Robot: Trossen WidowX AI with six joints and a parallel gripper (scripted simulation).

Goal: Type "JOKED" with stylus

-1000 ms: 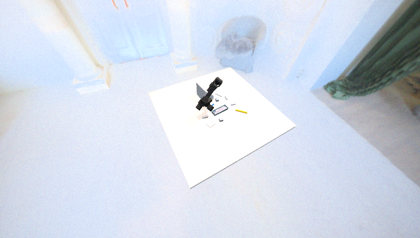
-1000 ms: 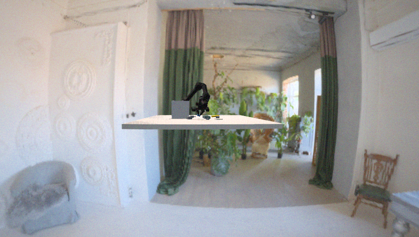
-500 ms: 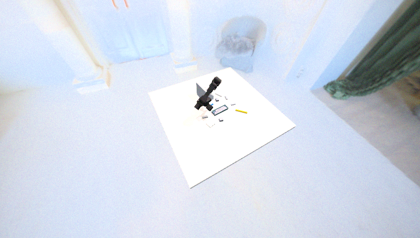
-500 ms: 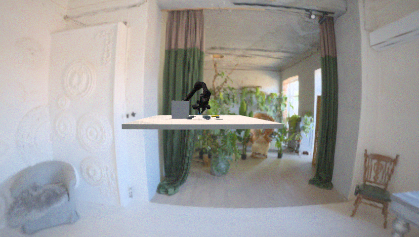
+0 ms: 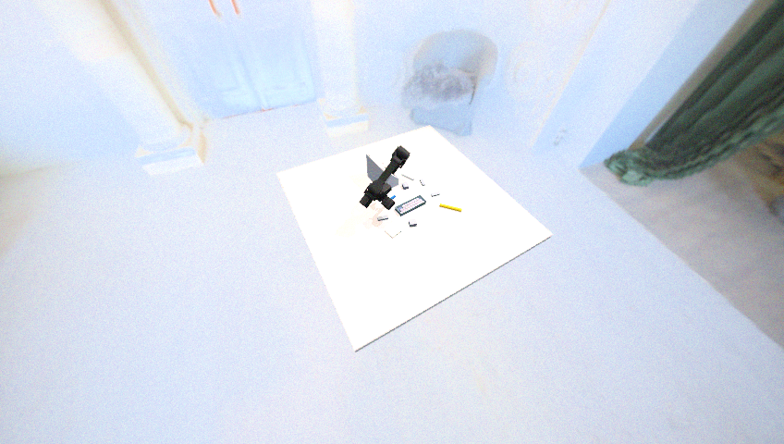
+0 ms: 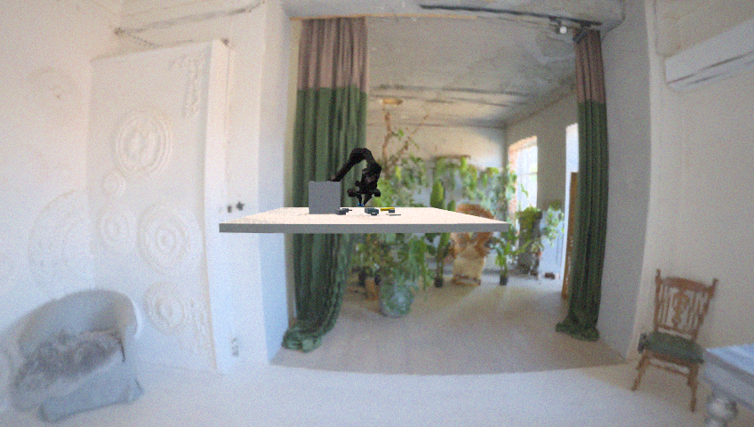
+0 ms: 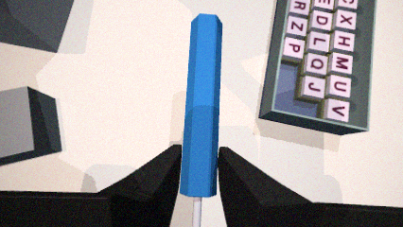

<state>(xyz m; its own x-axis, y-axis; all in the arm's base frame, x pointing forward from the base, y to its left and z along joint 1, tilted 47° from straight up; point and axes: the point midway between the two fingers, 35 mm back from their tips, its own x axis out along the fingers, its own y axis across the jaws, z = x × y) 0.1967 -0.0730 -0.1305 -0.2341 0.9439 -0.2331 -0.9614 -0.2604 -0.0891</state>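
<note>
Right now the J key is 70 mm ahead of my gripper tip, 70 mm to the left of it and 40 mm below it. Round my gripper tip: blue stylus: 10 mm to the right; then yellow stick: 190 mm ahead, 360 mm to the left, 50 mm below; then beige pad: 180 mm ahead, 50 mm to the right, 50 mm below.
</note>
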